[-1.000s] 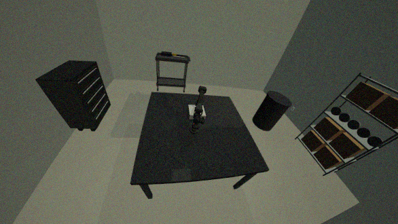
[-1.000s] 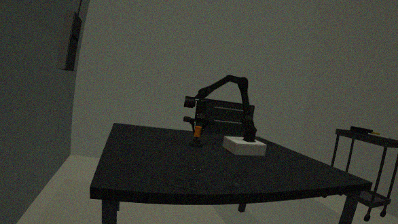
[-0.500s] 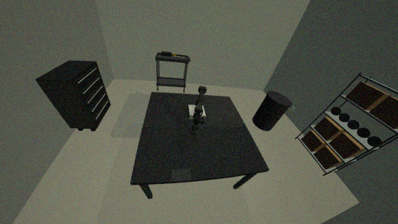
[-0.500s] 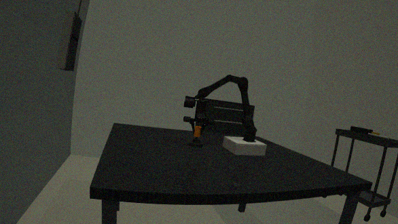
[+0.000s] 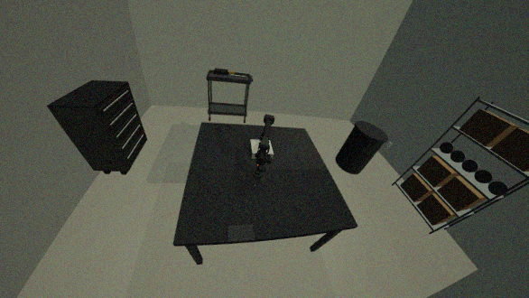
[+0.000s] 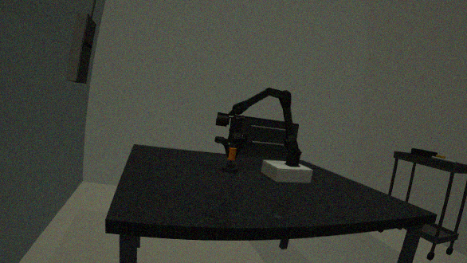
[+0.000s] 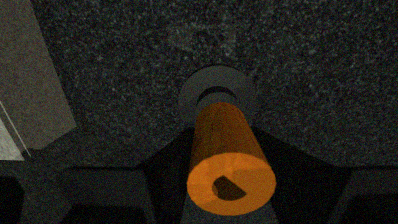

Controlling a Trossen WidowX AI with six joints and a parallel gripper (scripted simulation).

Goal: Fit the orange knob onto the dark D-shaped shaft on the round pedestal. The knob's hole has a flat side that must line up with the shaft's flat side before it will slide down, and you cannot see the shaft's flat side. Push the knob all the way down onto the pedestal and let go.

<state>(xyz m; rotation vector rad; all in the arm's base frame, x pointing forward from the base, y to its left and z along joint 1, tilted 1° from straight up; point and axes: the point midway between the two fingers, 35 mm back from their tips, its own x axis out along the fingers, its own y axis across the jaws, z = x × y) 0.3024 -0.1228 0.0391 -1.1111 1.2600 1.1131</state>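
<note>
Right now my gripper tip is 2 cm below the orange knob. Also, from my gripper tip: round pedestal (4 cm below).
</note>
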